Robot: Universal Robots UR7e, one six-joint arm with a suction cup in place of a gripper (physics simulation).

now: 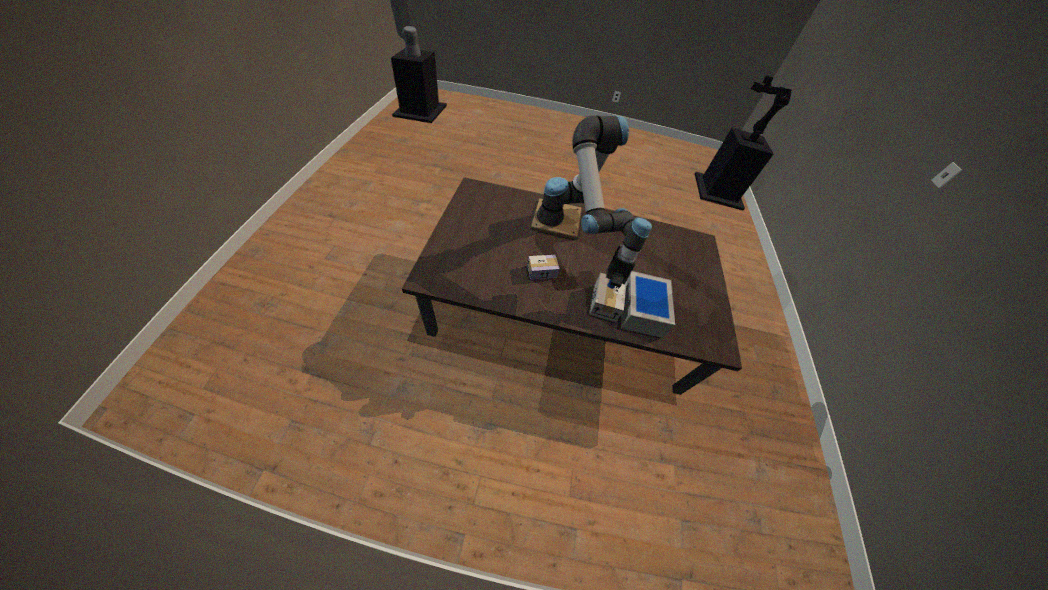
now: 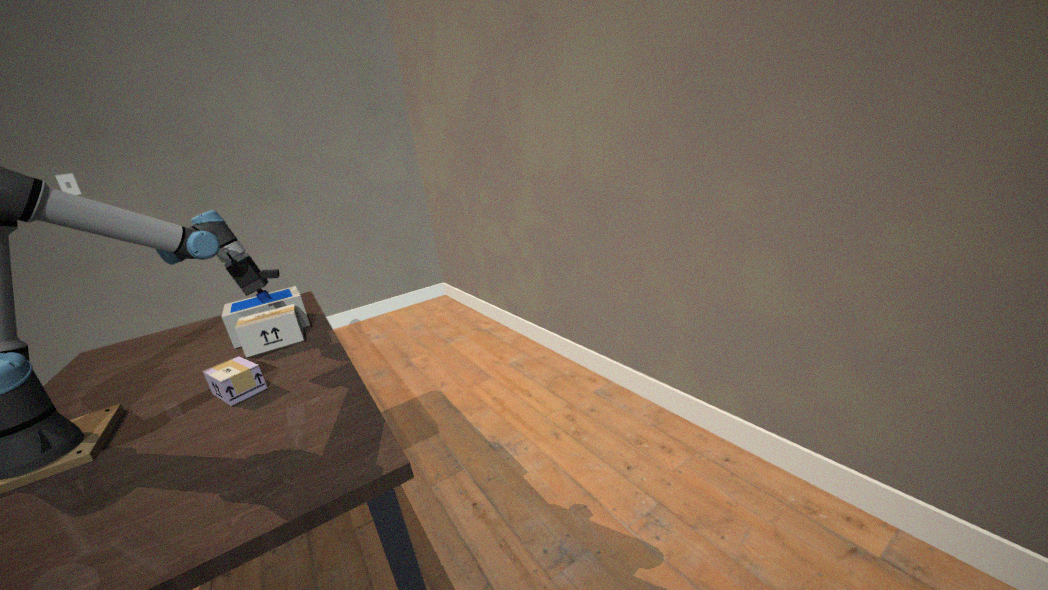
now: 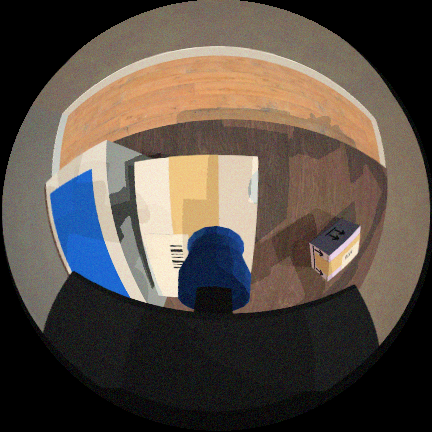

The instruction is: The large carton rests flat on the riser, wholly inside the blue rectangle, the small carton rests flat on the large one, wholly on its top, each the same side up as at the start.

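Note:
The large carton (image 1: 608, 300) (image 2: 270, 330) (image 3: 193, 189), white with a tan tape strip and up-arrows on its side, stands flat on the table (image 1: 485, 241) (image 2: 289, 444) (image 3: 314, 169). It lies right against the side of the white riser (image 1: 646, 324) (image 2: 229, 315) (image 3: 104, 189), not on it. The blue rectangle (image 1: 653, 296) (image 2: 279, 295) (image 3: 76, 225) on the riser's top is bare. My suction cup (image 1: 614, 286) (image 2: 262, 295) (image 3: 213, 266) hangs just above the large carton's top and holds nothing. The small carton (image 1: 542, 266) (image 2: 234, 378) (image 3: 335, 250) sits apart on the table.
The riser and large carton stand near the table's front edge (image 1: 574, 330). The arm's base stands on a tan plate (image 1: 556, 221) at the table's back. Two black pedestals (image 1: 416, 86) (image 1: 734, 167) stand on the floor by the far wall.

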